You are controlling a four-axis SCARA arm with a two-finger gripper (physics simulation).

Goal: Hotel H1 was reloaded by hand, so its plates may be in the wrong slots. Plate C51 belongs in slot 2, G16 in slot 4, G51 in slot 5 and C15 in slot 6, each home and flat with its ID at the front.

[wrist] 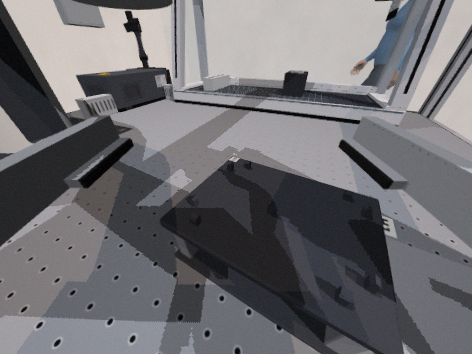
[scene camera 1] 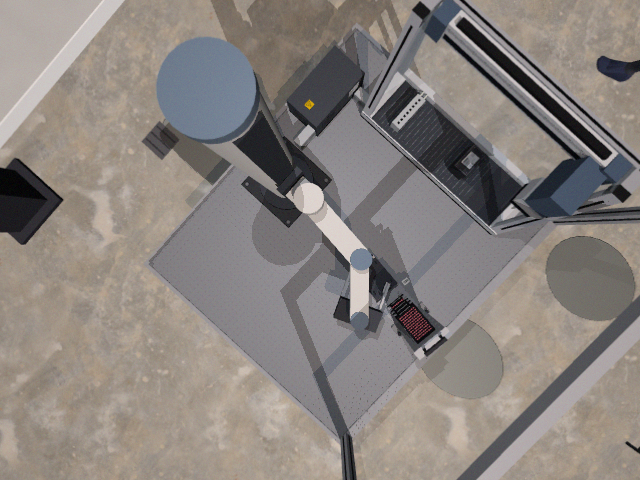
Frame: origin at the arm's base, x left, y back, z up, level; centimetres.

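Where they show: gripper, fingertip midpoint: (wrist: 236, 130) (scene camera 1: 370, 276).
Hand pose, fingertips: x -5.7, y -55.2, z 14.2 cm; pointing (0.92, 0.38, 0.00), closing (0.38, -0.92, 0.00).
Each offset is from my fingertips to the top centre of the thing. "*": to the spot under its first point.
Hotel H1 {dy -20.8, dx -1.3, dz +15.5 cm} (scene camera 1: 412, 320) is near the front right edge of the deck in the scene view. Its top shows a dark plate with red wells, and several dark ledges show at its upper left end. The IDs and slot order cannot be read. A small white label {* dy -16.3, dx +9.0, dz -12.9 cm} (scene camera 1: 405, 281) (wrist: 388, 226), partly hidden in the wrist view, lies beside it. My gripper (scene camera 1: 371, 287) (wrist: 236, 130) is open, its fingers wide apart with nothing between them. In the scene view it is left of the hotel, partly hidden under the arm.
A dark raised stand (scene camera 1: 381, 279) (wrist: 285, 220) with small corner pegs lies low in front of the gripper. A framed bay {* dy +10.0, dx +50.7, dz -8.1 cm} (scene camera 1: 429, 173) (wrist: 270, 106) holds a white slotted strip {* dy +34.5, dx +62.3, dz -3.5 cm} (scene camera 1: 409, 111) and a black block {* dy +2.8, dx +62.0, dz -0.9 cm} (scene camera 1: 467, 161) (wrist: 295, 82). A dark box (scene camera 1: 328, 87) (wrist: 125, 87) stands at the back.
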